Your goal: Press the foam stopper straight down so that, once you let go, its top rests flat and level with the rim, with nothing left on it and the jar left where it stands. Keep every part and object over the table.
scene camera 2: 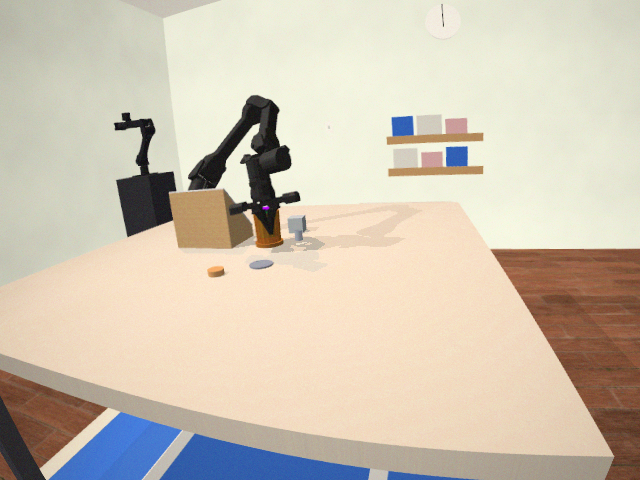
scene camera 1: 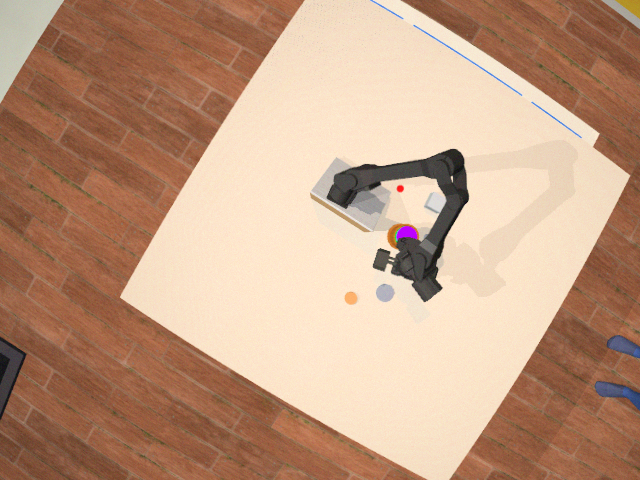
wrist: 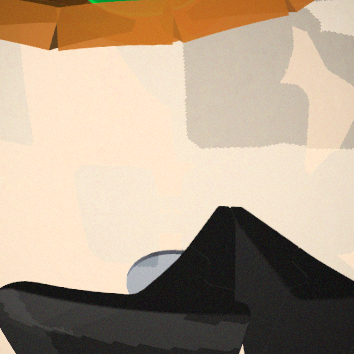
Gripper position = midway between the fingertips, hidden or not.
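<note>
Scene camera 2 shows the gripper [scene camera 2: 271, 234], and the gripper appears in the wrist view [wrist: 227, 218] and in scene camera 1 [scene camera 1: 401, 269] too.
</note>
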